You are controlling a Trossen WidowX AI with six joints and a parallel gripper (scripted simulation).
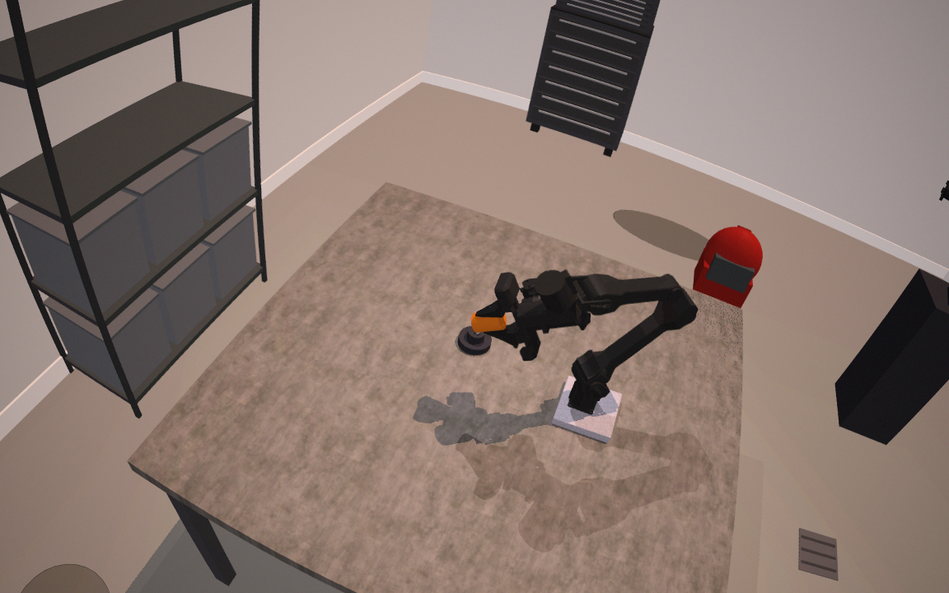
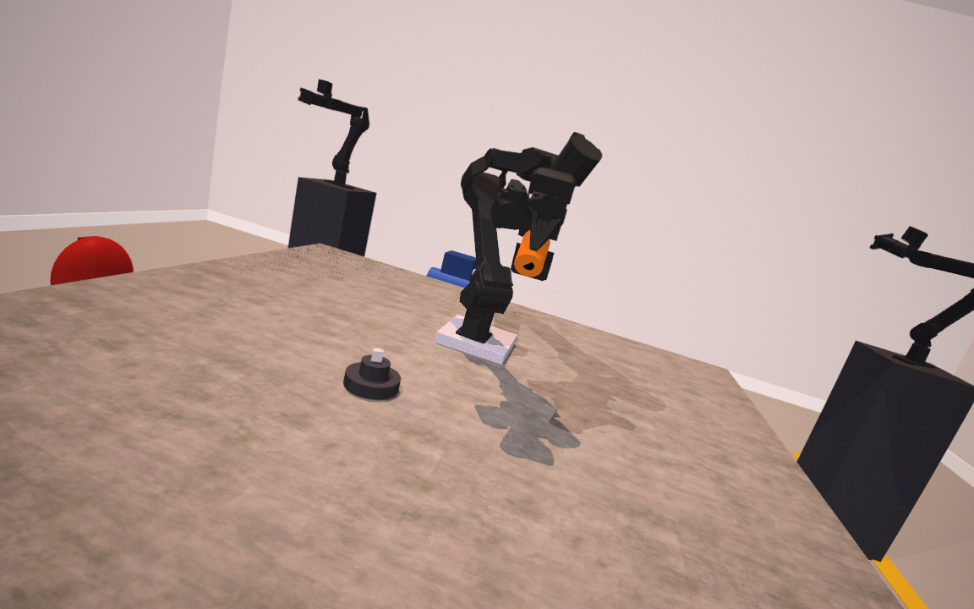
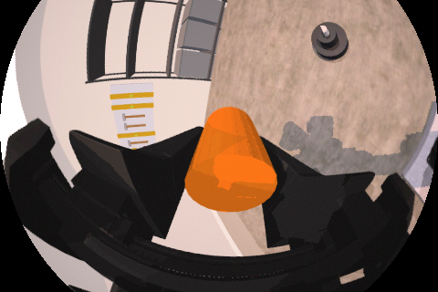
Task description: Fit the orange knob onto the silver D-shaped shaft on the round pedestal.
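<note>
Right now the round pedestal is 22 cm below my gripper tip, 18 cm to the right of it and 4 cm ahead of it. Also, from my gripper tip: orange knob 3 cm behind, 2 cm above.
</note>
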